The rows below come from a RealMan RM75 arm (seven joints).
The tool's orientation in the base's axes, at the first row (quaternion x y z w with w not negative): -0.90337 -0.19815 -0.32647 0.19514
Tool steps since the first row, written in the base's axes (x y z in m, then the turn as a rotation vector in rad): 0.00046 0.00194 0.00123 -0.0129 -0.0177 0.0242; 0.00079 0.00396 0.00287 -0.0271 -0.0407 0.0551; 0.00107 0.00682 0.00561 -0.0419 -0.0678 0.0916; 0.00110 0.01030 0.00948 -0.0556 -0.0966 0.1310; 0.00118 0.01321 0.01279 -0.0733 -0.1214 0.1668; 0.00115 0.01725 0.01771 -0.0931 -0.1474 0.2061; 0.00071 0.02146 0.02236 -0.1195 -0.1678 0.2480; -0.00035 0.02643 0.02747 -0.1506 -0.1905 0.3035; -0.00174 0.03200 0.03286 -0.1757 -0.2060 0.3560
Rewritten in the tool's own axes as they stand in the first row. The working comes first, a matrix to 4 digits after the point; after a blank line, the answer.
The tool's axes in the first row as the columns of a matrix, in the base's axes (used below as rounded here):
0.7083 0.4854 0.5125
0.2306 -0.8453 0.4819
0.6672 -0.2232 -0.7107

0.00159 -0.00169 0.00030 0.0029 0.0033 -0.0323; 0.00339 -0.00360 0.00027 0.0082 0.0090 -0.0727; 0.00607 -0.00650 -0.00015 0.0158 0.0165 -0.1192; 0.00948 -0.01029 -0.00121 0.0257 0.0254 -0.1681; 0.01242 -0.01345 -0.00212 0.0314 0.0298 -0.2146; 0.01661 -0.01798 -0.00368 0.0376 0.0334 -0.2652; 0.02037 -0.02279 -0.00519 0.0421 0.0285 -0.3184; 0.02417 -0.02864 -0.00697 0.0519 0.0202 -0.3847; 0.02807 -0.03523 -0.00882 0.0656 0.0094 -0.4423
